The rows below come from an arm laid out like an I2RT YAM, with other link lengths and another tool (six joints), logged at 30 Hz.
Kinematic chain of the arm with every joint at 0, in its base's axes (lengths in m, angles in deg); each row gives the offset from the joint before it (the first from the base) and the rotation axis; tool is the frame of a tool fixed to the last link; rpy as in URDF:
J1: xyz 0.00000 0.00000 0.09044 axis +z
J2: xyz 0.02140 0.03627 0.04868 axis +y
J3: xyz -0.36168 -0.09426 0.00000 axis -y
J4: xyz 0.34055 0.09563 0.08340 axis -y
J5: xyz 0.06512 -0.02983 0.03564 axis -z
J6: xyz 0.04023 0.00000 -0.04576 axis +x
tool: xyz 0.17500 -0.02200 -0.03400 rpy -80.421 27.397 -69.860
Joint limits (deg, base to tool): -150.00..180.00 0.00..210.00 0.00..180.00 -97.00..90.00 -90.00..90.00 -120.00..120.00
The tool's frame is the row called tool.
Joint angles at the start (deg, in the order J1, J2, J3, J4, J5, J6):
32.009, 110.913, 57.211, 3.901, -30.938, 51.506
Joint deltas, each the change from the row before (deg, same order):
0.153, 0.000, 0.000, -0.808, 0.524, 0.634
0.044, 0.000, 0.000, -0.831, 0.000, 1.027
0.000, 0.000, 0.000, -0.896, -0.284, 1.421
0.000, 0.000, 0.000, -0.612, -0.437, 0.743
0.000, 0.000, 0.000, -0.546, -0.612, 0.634
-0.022, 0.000, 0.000, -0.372, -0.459, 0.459
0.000, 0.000, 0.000, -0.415, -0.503, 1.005
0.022, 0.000, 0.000, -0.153, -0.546, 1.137
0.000, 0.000, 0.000, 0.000, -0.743, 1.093
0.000, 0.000, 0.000, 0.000, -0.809, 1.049
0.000, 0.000, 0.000, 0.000, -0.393, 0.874
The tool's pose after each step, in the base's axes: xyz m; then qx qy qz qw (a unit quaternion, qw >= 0). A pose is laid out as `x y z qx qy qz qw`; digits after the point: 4 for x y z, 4 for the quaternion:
0.3861 0.3943 0.0326 -0.3495 0.7681 0.3658 0.3925
0.3828 0.3934 0.0314 -0.3414 0.7758 0.3663 0.3841
0.3786 0.3928 0.0307 -0.3300 0.7844 0.3690 0.3736
0.3752 0.3927 0.0306 -0.3241 0.7888 0.3723 0.3662
0.3716 0.3931 0.0309 -0.3191 0.7920 0.3770 0.3590
0.3691 0.3932 0.0313 -0.3153 0.7942 0.3803 0.3539
0.3661 0.3938 0.0319 -0.3075 0.7983 0.3844 0.3469
0.3637 0.3952 0.0332 -0.2992 0.8016 0.3893 0.3412
0.3614 0.3970 0.0351 -0.2913 0.8035 0.3957 0.3361
0.3590 0.3989 0.0372 -0.2838 0.8050 0.4025 0.3307
0.3577 0.3999 0.0384 -0.2774 0.8070 0.4060 0.3271

